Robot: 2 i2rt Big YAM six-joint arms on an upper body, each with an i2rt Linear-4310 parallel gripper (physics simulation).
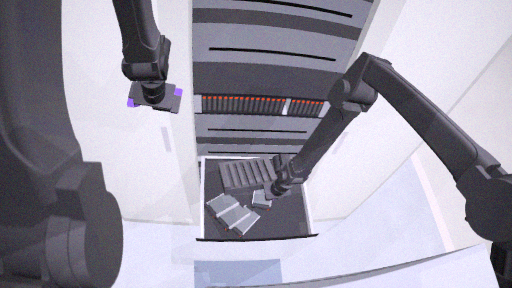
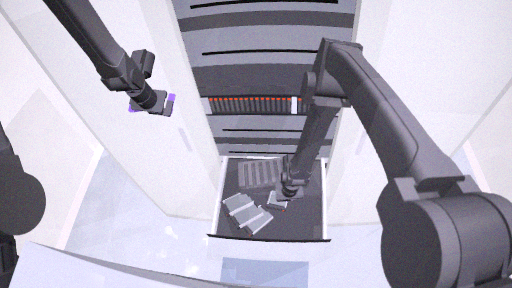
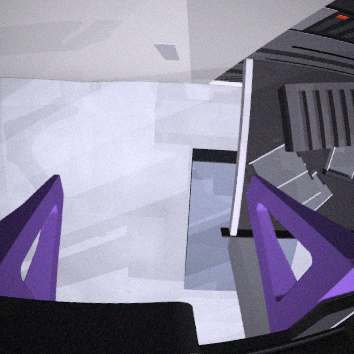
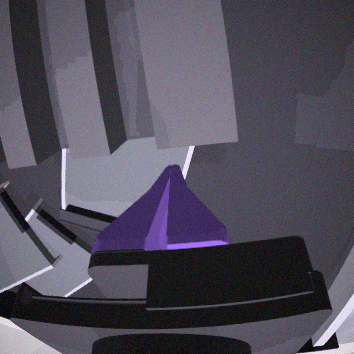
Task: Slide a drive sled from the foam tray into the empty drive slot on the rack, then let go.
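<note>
The rack holds a row of orange-topped drives, with a pale upright strip between them; I cannot tell whether it is the empty slot. The grey slotted foam tray lies in the open drawer. A loose sled lies partly under its edge. My right gripper is shut, fingertips together, empty, over that sled's side. My left gripper is open and empty, left of the rack.
Several overlapping sleds lie at the drawer's front left. The drawer's pale side walls and dark front edge surround them. White cabinet panels stand on both sides of the rack.
</note>
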